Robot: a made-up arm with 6 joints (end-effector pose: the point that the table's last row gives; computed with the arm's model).
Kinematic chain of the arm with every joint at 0, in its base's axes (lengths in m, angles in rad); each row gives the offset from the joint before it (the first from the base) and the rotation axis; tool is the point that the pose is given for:
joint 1: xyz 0 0 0.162 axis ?
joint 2: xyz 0 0.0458 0 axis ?
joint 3: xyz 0 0 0.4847 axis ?
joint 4: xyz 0 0 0.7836 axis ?
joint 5: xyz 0 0 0 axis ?
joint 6: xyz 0 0 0.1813 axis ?
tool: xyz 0 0 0
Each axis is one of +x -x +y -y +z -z.
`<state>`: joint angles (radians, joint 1 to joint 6).
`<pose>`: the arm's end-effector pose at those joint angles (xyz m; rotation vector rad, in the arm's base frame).
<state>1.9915 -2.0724 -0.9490 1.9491 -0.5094 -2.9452</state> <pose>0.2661 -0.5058 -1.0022 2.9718 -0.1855 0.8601</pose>
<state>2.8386 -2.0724 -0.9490 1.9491 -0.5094 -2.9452</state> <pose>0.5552 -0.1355 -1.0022 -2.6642 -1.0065 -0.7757</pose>
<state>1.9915 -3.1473 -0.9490 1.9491 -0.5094 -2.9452</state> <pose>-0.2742 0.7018 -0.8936 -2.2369 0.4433 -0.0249</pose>
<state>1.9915 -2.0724 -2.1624 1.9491 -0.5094 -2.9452</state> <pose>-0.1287 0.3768 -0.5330 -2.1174 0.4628 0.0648</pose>
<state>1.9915 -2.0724 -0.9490 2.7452 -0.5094 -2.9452</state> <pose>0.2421 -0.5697 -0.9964 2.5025 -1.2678 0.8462</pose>
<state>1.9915 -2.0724 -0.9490 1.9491 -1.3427 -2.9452</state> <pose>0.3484 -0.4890 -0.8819 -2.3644 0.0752 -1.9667</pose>
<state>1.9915 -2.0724 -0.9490 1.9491 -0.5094 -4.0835</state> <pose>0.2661 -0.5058 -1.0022 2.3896 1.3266 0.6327</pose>
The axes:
joint 1: +z
joint 2: +y
joint 3: +y
joint 4: +z
joint 5: +y
joint 6: +z

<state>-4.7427 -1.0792 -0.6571 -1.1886 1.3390 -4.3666</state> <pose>0.0799 -1.2551 0.3197 -1.5265 0.7799 -2.3671</pose>
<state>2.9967 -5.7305 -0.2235 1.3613 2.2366 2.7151</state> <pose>-0.5211 -0.1112 1.2005 1.6149 -1.7548 0.7570</pose>
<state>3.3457 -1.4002 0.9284 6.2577 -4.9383 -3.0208</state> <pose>0.6889 0.1004 1.0587 0.0157 -0.8764 0.2877</pose>
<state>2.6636 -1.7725 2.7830 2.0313 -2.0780 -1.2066</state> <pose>-0.0905 0.1552 0.3749 -0.1368 2.3333 0.8368</pose>
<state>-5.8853 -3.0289 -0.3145 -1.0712 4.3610 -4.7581</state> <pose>0.0810 0.2458 -1.0098 -0.1691 1.5611 2.4570</pose>
